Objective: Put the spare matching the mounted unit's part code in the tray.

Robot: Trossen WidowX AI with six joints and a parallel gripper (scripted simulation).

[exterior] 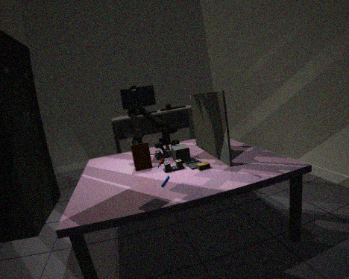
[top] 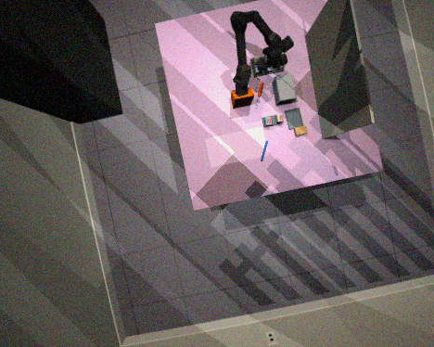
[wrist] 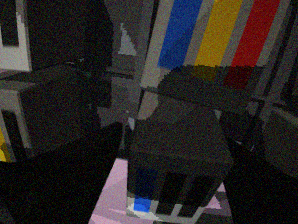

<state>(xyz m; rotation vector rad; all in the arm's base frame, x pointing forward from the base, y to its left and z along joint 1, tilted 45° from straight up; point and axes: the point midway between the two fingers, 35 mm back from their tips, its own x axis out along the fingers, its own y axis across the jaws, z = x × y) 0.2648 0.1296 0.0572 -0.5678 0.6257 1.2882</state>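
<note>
Now: the grey tray 50 mm ahead of my gripper tip, 370 mm to the right of it and 10 mm below it. Round my gripper tip: blue pen: 210 mm behind, 500 mm to the right, 10 mm below; upright panel: 250 mm ahead, 220 mm to the right, 210 mm above; mounted unit: 30 mm ahead, 170 mm to the right, 30 mm above.
</note>
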